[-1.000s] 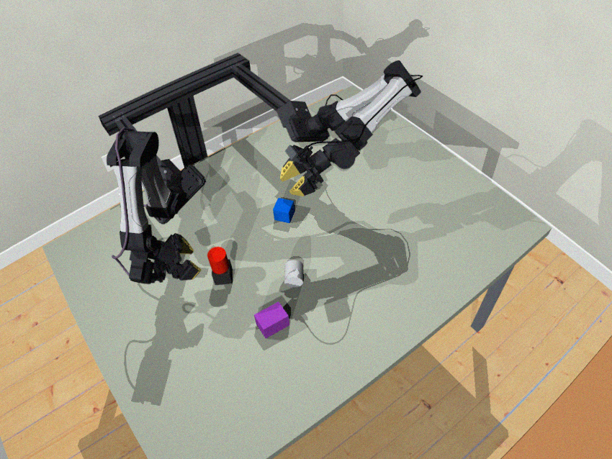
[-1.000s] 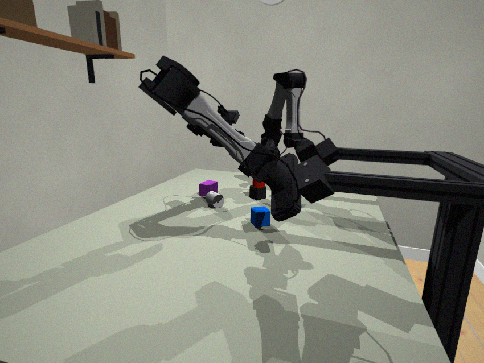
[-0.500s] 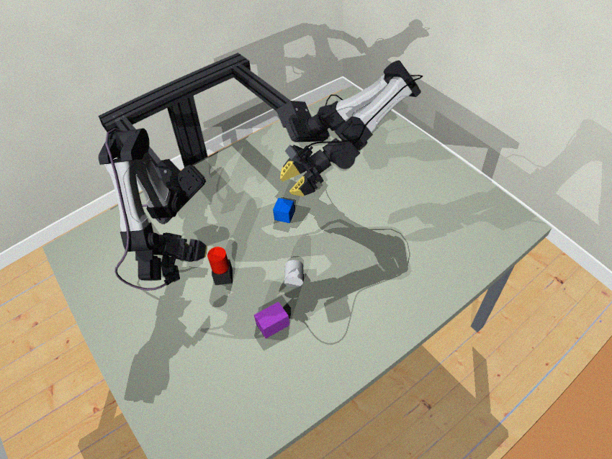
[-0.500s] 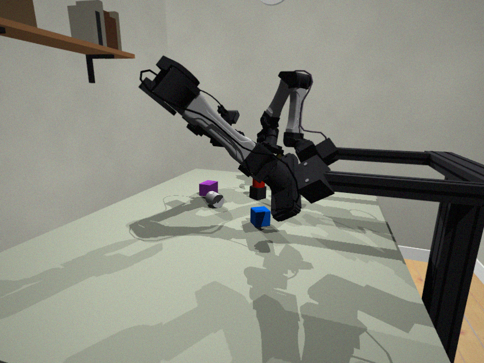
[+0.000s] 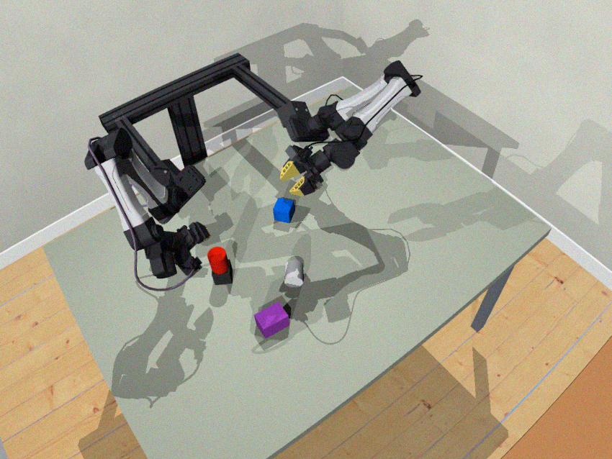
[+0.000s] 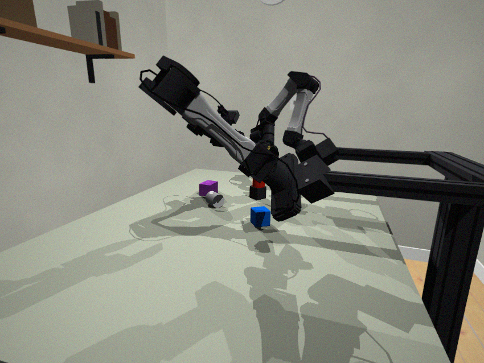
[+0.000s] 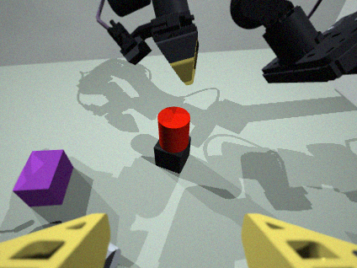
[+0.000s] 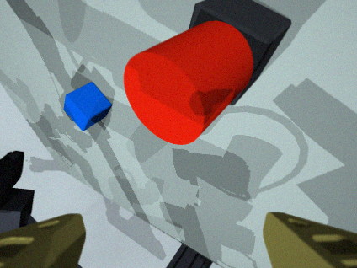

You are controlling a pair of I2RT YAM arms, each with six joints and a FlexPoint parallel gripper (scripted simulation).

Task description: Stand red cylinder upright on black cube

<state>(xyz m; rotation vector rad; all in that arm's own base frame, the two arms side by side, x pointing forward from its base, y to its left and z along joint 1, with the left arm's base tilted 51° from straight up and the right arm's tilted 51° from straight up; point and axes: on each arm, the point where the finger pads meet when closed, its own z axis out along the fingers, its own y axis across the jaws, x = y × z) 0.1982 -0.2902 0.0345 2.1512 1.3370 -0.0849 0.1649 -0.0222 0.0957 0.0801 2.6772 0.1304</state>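
Observation:
The red cylinder is 3 cm ahead of my right hand, 4 cm to the left of it and 8 cm below it. Round my right hand: purple block (27 cm ahead, 8 cm to the left, 14 cm below); black cube (3 cm ahead, 4 cm to the left, 14 cm below); white cylinder (17 cm ahead, 22 cm to the left, 14 cm below).

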